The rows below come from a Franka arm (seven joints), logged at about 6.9 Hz.
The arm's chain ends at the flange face. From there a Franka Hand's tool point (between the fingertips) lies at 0.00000 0.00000 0.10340 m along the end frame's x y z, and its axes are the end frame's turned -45 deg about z.
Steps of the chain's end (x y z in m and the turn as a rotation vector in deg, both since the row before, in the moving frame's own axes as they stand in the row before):
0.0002 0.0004 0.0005 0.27 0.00 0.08
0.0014 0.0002 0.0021 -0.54 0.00 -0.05
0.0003 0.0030 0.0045 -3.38 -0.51 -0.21
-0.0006 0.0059 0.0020 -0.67 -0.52 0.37
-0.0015 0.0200 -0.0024 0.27 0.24 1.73
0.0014 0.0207 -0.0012 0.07 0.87 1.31
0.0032 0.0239 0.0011 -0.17 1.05 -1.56
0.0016 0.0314 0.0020 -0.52 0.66 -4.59
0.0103 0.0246 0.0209 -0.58 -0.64 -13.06
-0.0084 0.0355 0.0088 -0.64 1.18 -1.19
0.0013 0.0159 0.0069 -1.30 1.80 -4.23
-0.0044 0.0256 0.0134 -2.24 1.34 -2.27
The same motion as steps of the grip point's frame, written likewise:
0.0002 0.0001 0.0005 0.19 0.19 0.08
0.0002 0.0018 0.0021 -0.38 -0.38 -0.05
-0.0069 0.0060 0.0043 -2.03 -2.75 -0.21
-0.0061 0.0039 0.0020 -0.11 -0.84 0.37
-0.0146 0.0131 -0.0024 0.02 0.36 1.73
-0.0125 0.0167 -0.0012 -0.57 0.66 1.31
-0.0135 0.0207 0.0011 -0.86 0.62 -1.56
-0.0208 0.0248 0.0020 -0.83 0.10 -4.59
-0.0117 0.0248 0.0209 0.04 -0.86 -13.06
-0.0303 0.0215 0.0088 -1.29 0.38 -1.19
-0.0095 0.0161 0.0068 -2.19 0.35 -4.23
-0.0223 0.0196 0.0133 -2.53 -0.64 -2.27

